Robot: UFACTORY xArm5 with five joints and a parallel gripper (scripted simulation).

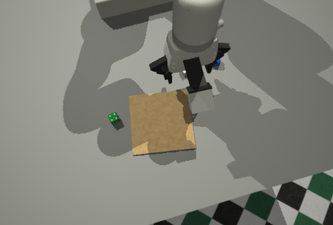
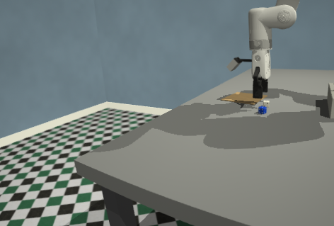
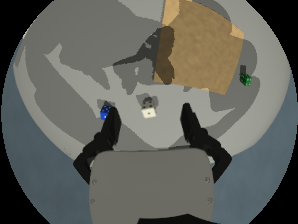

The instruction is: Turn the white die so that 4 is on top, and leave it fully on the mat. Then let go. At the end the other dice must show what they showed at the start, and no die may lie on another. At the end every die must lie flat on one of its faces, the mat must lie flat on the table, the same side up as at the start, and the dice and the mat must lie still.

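My hand is 2 cm past the white die and 4 cm above it. From my hand the other things lie so: green die 6 cm ahead, 19 cm to the right, 4 cm below; then blue die 3 cm behind, 8 cm to the left, 4 cm below; then tan mat 9 cm ahead, 8 cm to the right, 5 cm below.
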